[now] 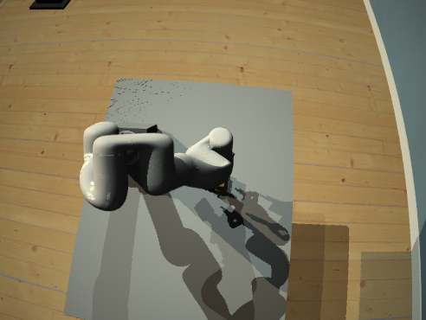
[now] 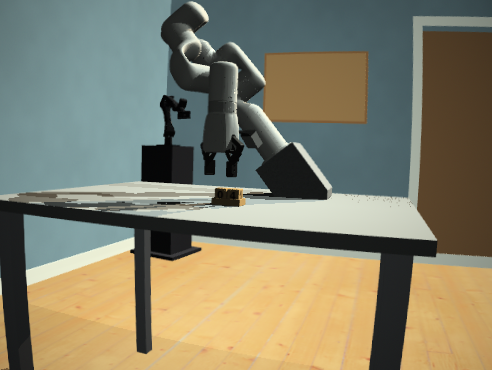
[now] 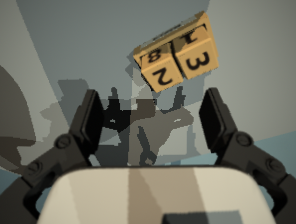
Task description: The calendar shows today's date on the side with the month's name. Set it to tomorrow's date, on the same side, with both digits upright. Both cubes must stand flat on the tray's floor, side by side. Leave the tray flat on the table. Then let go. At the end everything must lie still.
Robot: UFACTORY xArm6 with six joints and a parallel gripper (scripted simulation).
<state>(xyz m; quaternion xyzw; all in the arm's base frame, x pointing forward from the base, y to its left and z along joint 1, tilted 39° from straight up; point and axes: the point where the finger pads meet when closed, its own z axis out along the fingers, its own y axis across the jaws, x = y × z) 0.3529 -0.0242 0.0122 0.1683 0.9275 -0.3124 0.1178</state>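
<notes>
My hand is 1 cm to the right of the wooden number cube and 6 cm above it. From my hand the other things lie so: wooden calendar tray 3 cm to the left, 7 cm below.
</notes>
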